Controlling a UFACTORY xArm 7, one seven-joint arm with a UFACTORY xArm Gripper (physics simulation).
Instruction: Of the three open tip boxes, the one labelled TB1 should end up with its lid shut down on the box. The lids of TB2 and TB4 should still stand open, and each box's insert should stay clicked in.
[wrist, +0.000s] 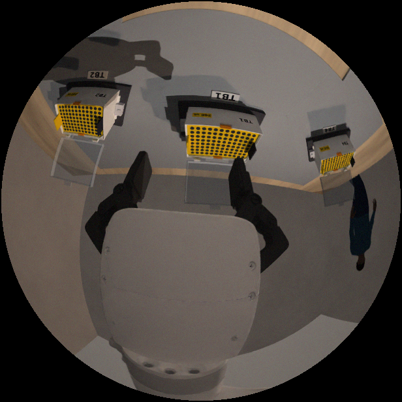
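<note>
The TB1 tip box (222, 134) stands at the upper middle, white with a yellow perforated insert seated in its top. Its clear lid (207, 184) stands open from the hinge edge, on the side toward the gripper. The TB2 box (85, 112) is at the upper left with its yellow insert in and its clear lid (77, 162) open. The TB4 box (335, 154) is at the right, insert in, clear lid (336, 191) open. My gripper (189, 162) is open and empty; its right fingertip overlaps the lower right edge of TB1 in the view, and contact cannot be told.
Each box sits in a dark holder with a name label (225, 96) behind it. A grey mat (200, 45) lies on the table, with a wooden rim (280, 20) beyond it. A person in blue (361, 230) shows at the right. Arm shadows fall at the upper left.
</note>
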